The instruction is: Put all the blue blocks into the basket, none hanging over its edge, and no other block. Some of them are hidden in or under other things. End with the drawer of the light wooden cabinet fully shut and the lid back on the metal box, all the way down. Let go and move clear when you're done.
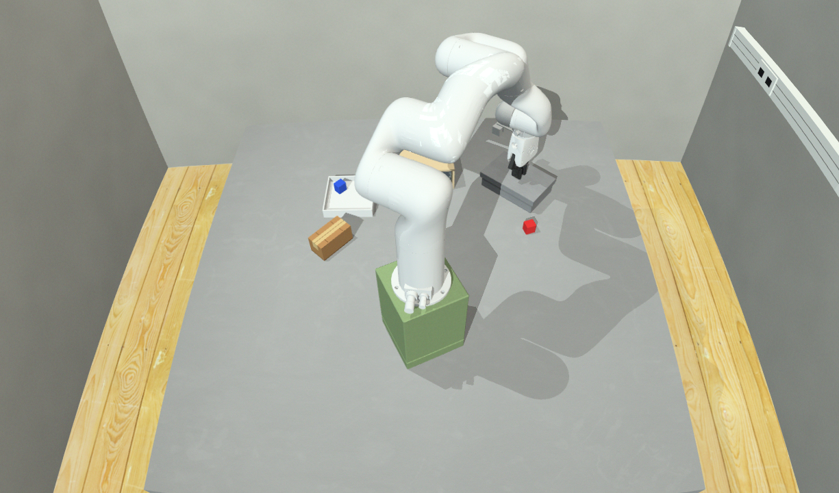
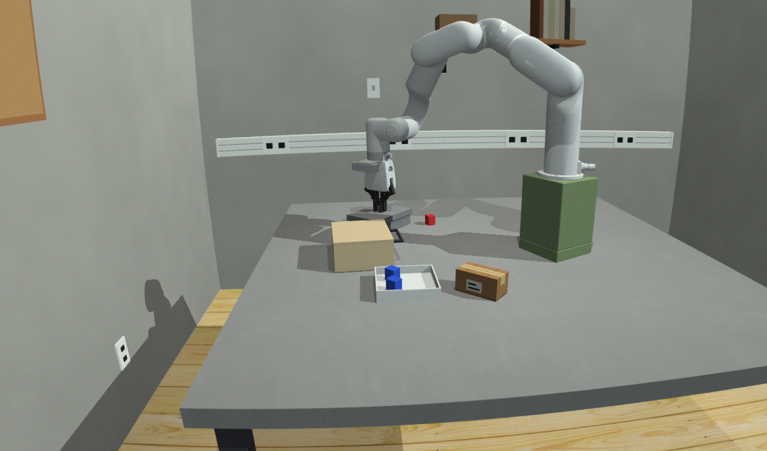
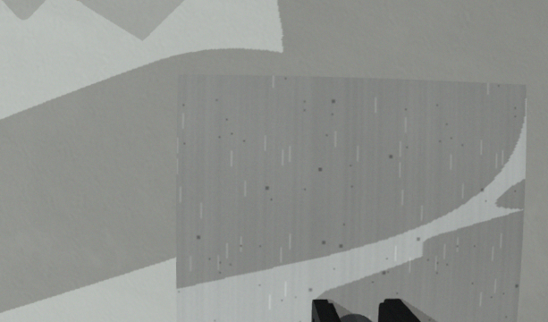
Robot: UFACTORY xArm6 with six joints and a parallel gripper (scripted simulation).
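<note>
Now: the grey metal lid 30 mm below my hand. The rest, counted from my hand: light wooden cabinet: 20 mm ahead, 300 mm to the left, 40 mm below; dark metal box: 50 mm below; red block: 170 mm behind, 40 mm to the right, 60 mm below.
</note>
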